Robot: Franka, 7 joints.
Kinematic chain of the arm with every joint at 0, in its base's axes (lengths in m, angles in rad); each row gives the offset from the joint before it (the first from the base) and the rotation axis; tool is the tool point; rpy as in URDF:
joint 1: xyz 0 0 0.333 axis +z
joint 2: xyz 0 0 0 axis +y
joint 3: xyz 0 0 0.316 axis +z
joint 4: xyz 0.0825 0 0 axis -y
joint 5: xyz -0.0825 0 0.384 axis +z
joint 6: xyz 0 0 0 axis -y
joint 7: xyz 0.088 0 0 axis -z
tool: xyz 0 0 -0.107 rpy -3.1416 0 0
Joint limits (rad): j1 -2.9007..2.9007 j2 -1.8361..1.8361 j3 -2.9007..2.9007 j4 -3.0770..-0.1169 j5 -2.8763..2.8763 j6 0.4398..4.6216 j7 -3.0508..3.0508
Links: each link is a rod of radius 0.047 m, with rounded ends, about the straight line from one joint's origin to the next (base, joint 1, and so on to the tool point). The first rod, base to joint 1, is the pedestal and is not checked.
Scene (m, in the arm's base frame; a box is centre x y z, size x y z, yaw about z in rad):
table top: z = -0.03
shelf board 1: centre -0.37 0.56 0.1 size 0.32 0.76 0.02 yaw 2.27
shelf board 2: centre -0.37 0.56 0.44 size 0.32 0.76 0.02 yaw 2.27
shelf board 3: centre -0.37 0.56 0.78 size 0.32 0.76 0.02 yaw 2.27
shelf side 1: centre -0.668 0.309 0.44 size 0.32 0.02 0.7 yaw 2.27
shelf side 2: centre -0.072 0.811 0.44 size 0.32 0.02 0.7 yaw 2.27
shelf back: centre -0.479 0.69 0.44 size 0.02 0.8 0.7 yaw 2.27
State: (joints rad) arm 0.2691 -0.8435 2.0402 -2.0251 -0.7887 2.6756 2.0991
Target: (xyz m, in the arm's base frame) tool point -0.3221 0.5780 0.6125
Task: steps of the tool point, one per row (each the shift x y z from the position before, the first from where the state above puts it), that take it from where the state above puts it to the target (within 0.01 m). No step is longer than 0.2 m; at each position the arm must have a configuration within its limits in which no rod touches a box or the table.
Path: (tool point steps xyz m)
1: 0.0268 -0.0614 -0.0154
2: 0.0394 -0.0550 -0.0036
3: 0.0490 -0.0474 0.0060
4: 0.0558 -0.0394 0.0130
5: 0.0368 0.0970 0.1078
6: 0.0643 0.0466 0.1305
7: 0.0631 -0.0189 0.1358
8: -0.0703 0.1271 -0.0428
9: -0.0736 0.0826 -0.0200
10: -0.0594 0.0321 0.0628

